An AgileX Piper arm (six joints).
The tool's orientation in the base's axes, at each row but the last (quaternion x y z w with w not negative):
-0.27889, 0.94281, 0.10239, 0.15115
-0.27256, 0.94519, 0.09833, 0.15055
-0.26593, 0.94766, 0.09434, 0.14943
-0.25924, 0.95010, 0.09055, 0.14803
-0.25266, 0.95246, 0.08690, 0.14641
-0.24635, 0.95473, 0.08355, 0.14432
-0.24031, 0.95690, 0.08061, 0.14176
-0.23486, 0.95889, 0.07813, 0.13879
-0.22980, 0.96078, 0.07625, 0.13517
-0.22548, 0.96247, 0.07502, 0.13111
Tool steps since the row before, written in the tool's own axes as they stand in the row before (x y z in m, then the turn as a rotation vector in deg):
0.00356, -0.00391, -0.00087, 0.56, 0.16, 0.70
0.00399, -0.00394, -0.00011, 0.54, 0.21, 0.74
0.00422, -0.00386, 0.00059, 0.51, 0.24, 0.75
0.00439, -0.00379, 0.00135, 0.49, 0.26, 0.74
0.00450, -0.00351, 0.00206, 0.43, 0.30, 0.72
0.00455, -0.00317, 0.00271, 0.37, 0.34, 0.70
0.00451, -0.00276, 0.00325, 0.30, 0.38, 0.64
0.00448, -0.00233, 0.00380, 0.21, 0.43, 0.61
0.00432, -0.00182, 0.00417, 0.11, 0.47, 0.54
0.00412, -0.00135, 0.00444, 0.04, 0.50, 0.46
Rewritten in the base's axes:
-0.00086, -0.00522, -0.00083, -0.38, 0.05, -0.83
-0.00110, -0.00525, -0.00166, -0.38, 0.11, -0.85
-0.00124, -0.00510, -0.00234, -0.37, 0.15, -0.85
-0.00132, -0.00493, -0.00307, -0.36, 0.18, -0.83
-0.00147, -0.00457, -0.00371, -0.34, 0.23, -0.79
-0.00161, -0.00415, -0.00428, -0.31, 0.29, -0.75
-0.00172, -0.00365, -0.00471, -0.29, 0.34, -0.67
-0.00184, -0.00315, -0.00516, -0.24, 0.42, -0.61
-0.00193, -0.00256, -0.00540, -0.19, 0.48, -0.51
-0.00198, -0.00200, -0.00553, -0.16, 0.52, -0.41

